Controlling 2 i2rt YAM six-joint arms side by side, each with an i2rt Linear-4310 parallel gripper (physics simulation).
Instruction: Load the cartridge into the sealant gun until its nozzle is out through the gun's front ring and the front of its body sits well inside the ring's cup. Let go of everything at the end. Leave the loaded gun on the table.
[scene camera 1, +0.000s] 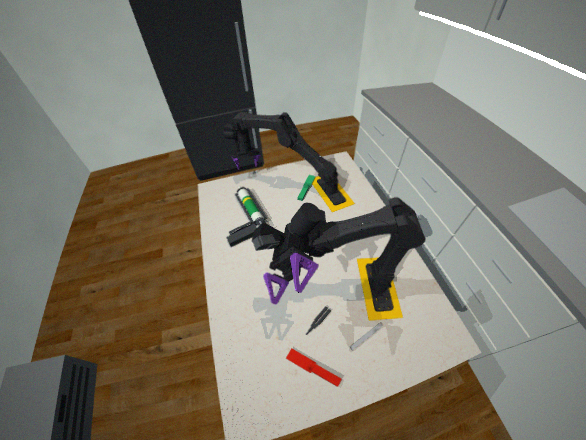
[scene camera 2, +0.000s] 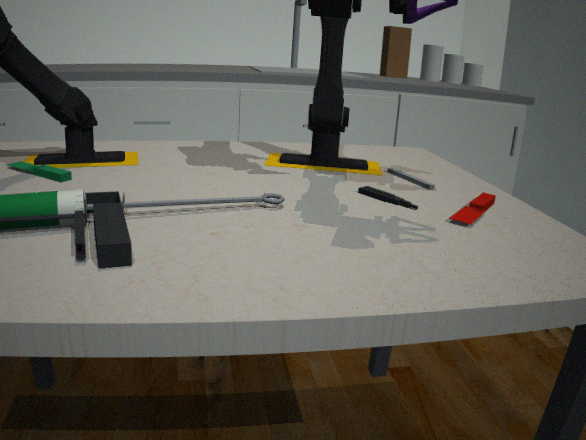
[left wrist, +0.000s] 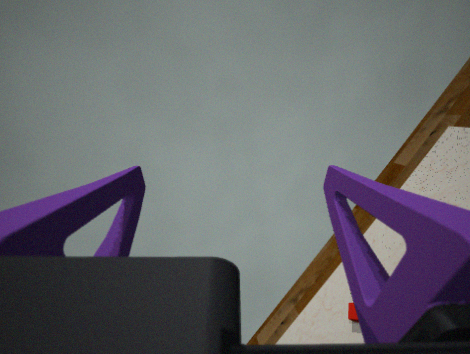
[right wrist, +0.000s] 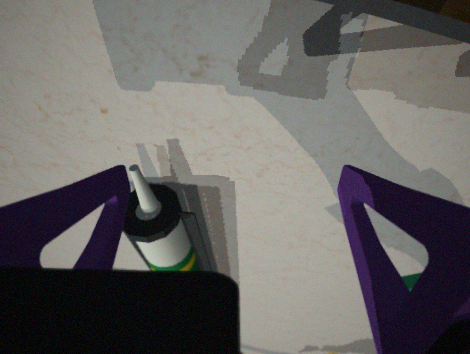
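Where they show: left gripper, fingertip midpoint: (scene camera 1: 285, 298) (left wrist: 234, 176); right gripper, fingertip midpoint: (scene camera 1: 247, 167) (right wrist: 234, 177); left arm's base, link origin: (scene camera 1: 378, 286) (scene camera 2: 323, 163); right arm's base, link origin: (scene camera 1: 330, 191) (scene camera 2: 80, 160).
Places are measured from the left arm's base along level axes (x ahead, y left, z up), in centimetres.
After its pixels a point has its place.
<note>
The green and white cartridge (scene camera 1: 248, 205) @(x 53.6, y -42.0, z 4.6 cm) (scene camera 2: 28, 209) @(x 54.0, y -40.0, z 3.3 cm) (right wrist: 166, 251) @(x 55.8, y -51.2, z 4.6 cm) lies in the sealant gun (scene camera 1: 242, 233) @(x 55.3, y -26.6, z 3.3 cm) (scene camera 2: 114, 240) @(x 60.8, y -23.7, z 3.1 cm), on the table. In the right wrist view its white nozzle (right wrist: 145, 192) @(x 59.3, y -56.3, z 2.8 cm) sticks out through the gun's black front ring (right wrist: 152, 228) @(x 57.8, y -54.5, z 4.6 cm), and the front of the body meets the ring from behind; how deep it sits is hidden. The rod (scene camera 2: 200, 201) @(x 40.3, y -18.5, z 1.9 cm) extends behind the handle. My right gripper (scene camera 1: 247, 164) @(x 55.9, y -66.7, z 7.4 cm) (right wrist: 234, 177) @(x 55.9, y -66.7, z 7.4 cm) is open and empty, raised beyond the nozzle end. My left gripper (scene camera 1: 287, 295) @(x 34.6, y 17.6, z 38.5 cm) (left wrist: 234, 176) @(x 34.6, y 17.6, z 38.5 cm) is open and empty, high above the table; its arm partly covers the gun in scene camera 1.
A green tool (scene camera 1: 306, 187) @(x 25.1, y -55.6, z 1.6 cm) (scene camera 2: 52, 171) @(x 28.5, y -51.3, z 1.6 cm) lies near the right arm's base. A black tapered tool (scene camera 1: 319, 320) @(x 24.5, y 12.1, z 1.0 cm) (scene camera 2: 386, 197) @(x 26.3, y 11.6, z 0.9 cm), a grey bar (scene camera 1: 366, 336) @(x 8.6, y 18.8, z 1.0 cm) (scene camera 2: 411, 178) @(x 9.8, y 18.7, z 0.7 cm) and a red tool (scene camera 1: 314, 367) @(x 27.5, y 27.9, z 1.6 cm) (scene camera 2: 472, 209) @(x 28.7, y 27.0, z 0.8 cm) lie on the left arm's side of the table.
</note>
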